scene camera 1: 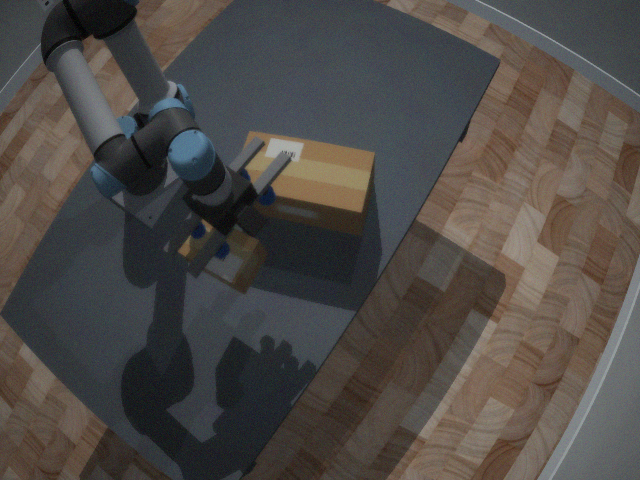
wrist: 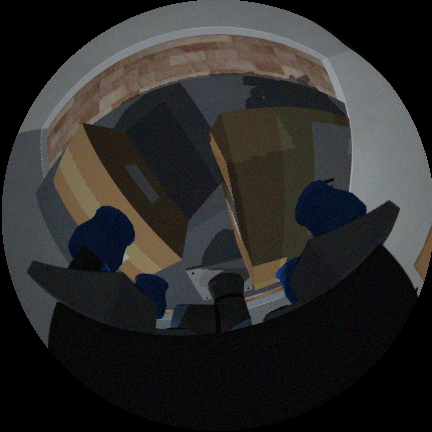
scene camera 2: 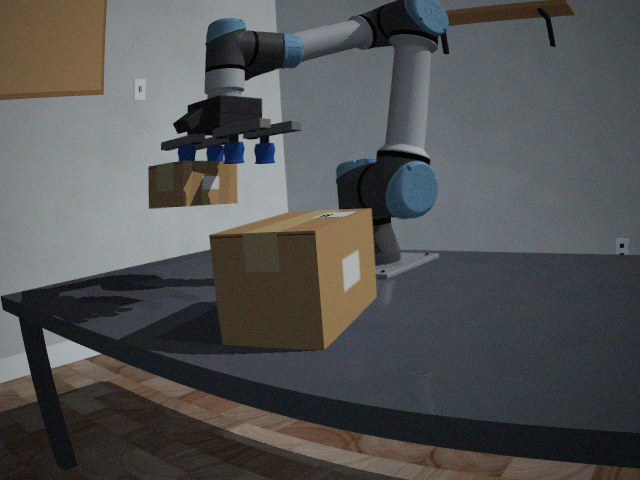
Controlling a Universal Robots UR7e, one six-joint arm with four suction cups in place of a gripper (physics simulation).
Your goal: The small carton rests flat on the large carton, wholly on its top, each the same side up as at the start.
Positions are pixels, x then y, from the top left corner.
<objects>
suction head: holds a small carton [scene camera 2: 184, 183]
a large carton [scene camera 2: 297, 280]: on the table
</objects>
